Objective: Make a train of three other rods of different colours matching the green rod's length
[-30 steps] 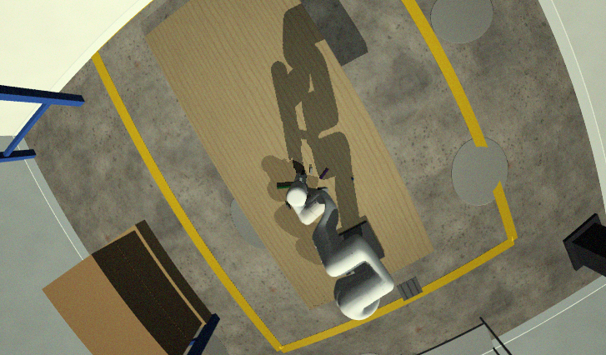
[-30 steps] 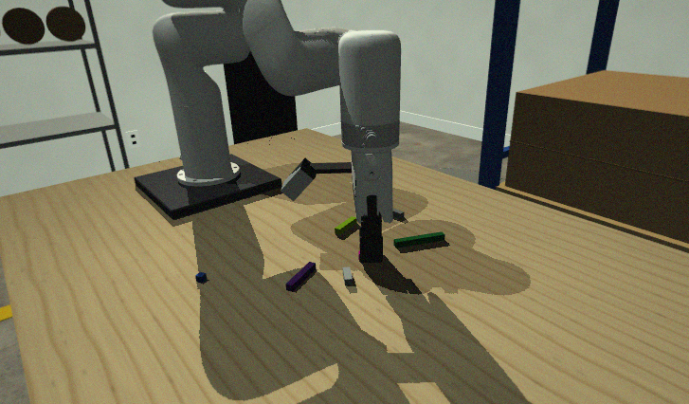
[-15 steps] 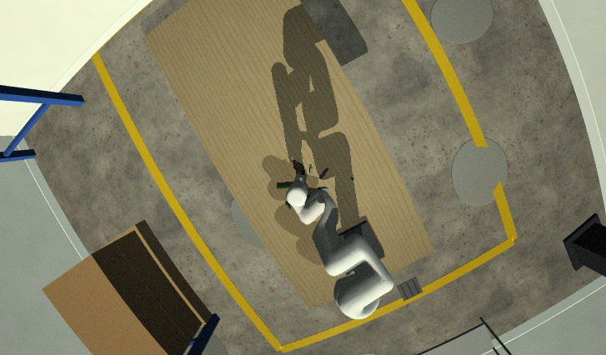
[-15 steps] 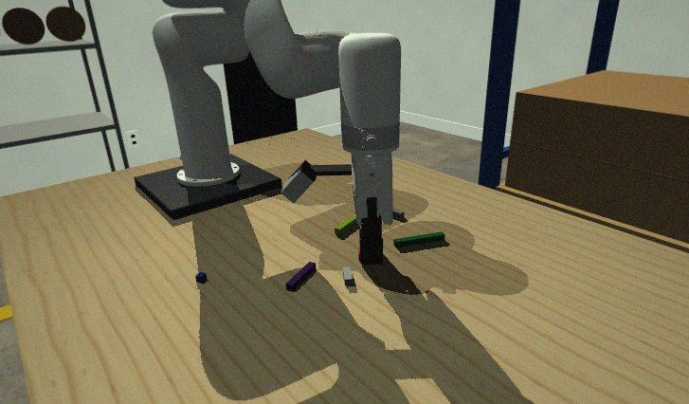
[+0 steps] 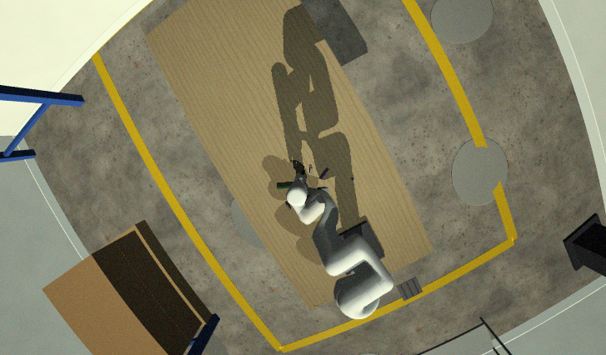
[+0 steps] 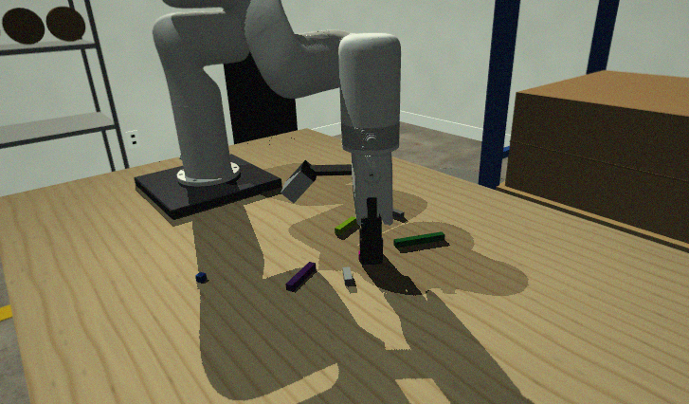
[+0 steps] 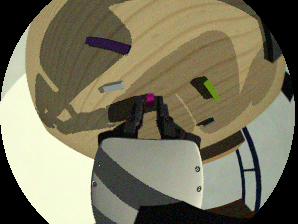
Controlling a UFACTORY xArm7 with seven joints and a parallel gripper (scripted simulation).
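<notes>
Right now my hand is 10 mm past the magenta rod, 10 mm to the left of it and 20 mm above it. Round my hand: lime rod (90 mm behind, 50 mm to the left, 20 mm below); then purple rod (40 mm behind, 100 mm to the right, 20 mm below); then green rod (30 mm ahead, 80 mm to the left, 20 mm below).
</notes>
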